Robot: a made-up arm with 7 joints.
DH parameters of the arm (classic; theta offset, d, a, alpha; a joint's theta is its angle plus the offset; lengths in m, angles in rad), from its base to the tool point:
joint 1: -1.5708 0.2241 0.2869 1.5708
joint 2: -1.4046 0 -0.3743 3.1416
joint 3: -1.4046 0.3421 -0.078 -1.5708
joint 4: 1.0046 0 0.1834 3.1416
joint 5: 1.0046 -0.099 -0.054 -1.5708
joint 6: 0 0.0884 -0.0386 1.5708
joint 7: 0.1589 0 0.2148 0
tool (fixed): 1.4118 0.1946 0 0
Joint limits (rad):
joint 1: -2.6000..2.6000
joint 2: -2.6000..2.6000
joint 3: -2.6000..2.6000
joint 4: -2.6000..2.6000
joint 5: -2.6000..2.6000
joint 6: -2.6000..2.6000
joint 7: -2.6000..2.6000
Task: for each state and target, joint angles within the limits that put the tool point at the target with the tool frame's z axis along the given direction. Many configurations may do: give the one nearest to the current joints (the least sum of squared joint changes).
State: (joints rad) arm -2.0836 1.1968 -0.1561 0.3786 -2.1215 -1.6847 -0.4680
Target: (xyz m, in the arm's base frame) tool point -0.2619 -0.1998 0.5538 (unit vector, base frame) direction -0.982 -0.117 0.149
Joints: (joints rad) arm -1.9524 0.7988 0.1323 0.4575 -2.1344 -2.0035 -0.3826
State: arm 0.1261 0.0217 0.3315 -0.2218 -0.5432 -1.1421 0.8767
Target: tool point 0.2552 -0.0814 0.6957 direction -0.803 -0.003 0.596
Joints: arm 0.1516 -0.3463 0.0550 -0.9038 0.2606 -1.0444 1.2060
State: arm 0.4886 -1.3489 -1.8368 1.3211 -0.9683 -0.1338 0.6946
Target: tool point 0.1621 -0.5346 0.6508 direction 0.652 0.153 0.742
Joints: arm -0.0285 -0.8973 -1.6170 1.1329 -0.9456 -0.8348 0.6230
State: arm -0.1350 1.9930 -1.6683 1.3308 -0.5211 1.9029 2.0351
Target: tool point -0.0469 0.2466 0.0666 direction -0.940 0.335 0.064
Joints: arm 0.4875 1.5471 -2.5873 0.8783 -0.2149 2.2806 2.2647
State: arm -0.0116 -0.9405 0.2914 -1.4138 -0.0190 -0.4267 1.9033
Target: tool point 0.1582 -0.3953 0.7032 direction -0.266 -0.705 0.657
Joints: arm 0.0000 -0.7158 0.1059 -1.4458 0.1210 -0.2693 2.0318
